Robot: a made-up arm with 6 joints.
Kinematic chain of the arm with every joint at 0, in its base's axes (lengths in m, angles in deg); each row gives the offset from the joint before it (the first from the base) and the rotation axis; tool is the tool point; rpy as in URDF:
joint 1: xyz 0 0 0.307 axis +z
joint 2: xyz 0 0 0 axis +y
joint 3: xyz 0.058 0 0.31 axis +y
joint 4: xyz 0.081 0 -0.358 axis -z
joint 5: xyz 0 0 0 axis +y
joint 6: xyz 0.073 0 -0.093 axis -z
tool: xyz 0 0 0 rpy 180 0 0
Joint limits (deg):
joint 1: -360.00..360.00
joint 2: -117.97..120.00
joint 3: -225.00..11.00
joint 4: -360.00..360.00
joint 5: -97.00..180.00
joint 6: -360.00..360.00
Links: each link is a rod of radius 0.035 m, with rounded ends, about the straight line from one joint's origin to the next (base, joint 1, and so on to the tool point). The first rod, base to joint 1, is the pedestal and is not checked.
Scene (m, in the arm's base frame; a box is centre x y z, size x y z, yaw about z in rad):
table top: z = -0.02
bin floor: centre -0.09 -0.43 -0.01 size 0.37 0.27 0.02 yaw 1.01
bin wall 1: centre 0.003 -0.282 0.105 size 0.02 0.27 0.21 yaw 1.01
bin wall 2: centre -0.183 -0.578 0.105 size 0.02 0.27 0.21 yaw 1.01
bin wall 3: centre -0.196 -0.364 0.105 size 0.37 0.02 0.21 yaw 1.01
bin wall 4: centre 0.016 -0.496 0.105 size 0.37 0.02 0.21 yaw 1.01
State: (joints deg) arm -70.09 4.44 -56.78 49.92 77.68 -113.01
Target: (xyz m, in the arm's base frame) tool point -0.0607 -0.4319 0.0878
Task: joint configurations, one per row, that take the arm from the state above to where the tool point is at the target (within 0.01 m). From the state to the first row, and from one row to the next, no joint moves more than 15 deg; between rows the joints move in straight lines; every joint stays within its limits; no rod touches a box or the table.
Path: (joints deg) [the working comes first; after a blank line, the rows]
Joints at the target: -103.19 39.04 -58.07 47.93 64.87 -113.01
Straight joint move there: touches bin wall 4.

1: -81.63 4.19 -54.95 48.55 76.83 -113.01
2: -93.18 3.94 -53.13 47.18 75.98 -113.01
3: -104.72 3.69 -51.30 45.81 75.14 -113.01
4: -104.21 15.47 -53.56 46.52 71.71 -113.01
5: -103.70 27.26 -55.81 47.22 68.29 -113.01
6: -103.19 39.04 -58.07 47.93 64.87 -113.01

